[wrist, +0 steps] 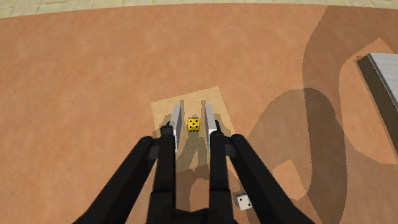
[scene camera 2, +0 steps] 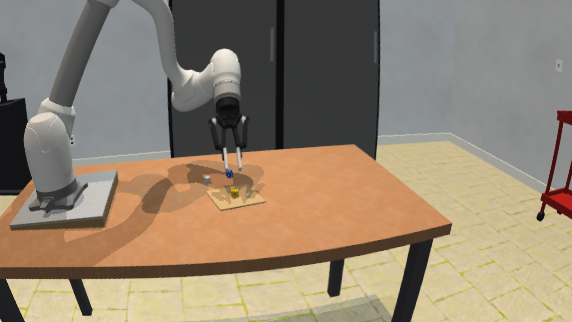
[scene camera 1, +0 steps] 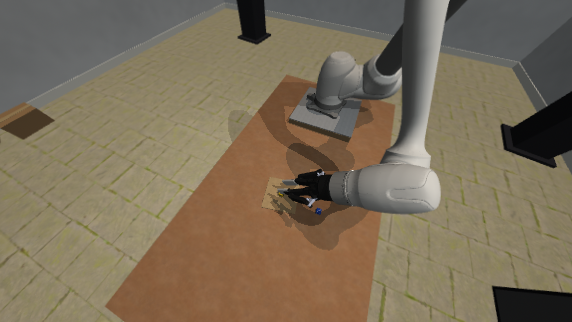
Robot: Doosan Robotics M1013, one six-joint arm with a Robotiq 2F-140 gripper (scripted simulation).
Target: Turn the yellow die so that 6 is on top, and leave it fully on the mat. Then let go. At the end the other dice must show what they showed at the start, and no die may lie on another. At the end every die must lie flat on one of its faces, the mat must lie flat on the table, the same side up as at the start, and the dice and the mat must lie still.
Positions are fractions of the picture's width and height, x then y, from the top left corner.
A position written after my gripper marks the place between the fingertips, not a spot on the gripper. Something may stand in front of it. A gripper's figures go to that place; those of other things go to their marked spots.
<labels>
My gripper (wrist: 0.49, 0.51): 22 cm from the lens. A tan mat (wrist: 0.48, 0.68): 29 cm from the lens.
</labels>
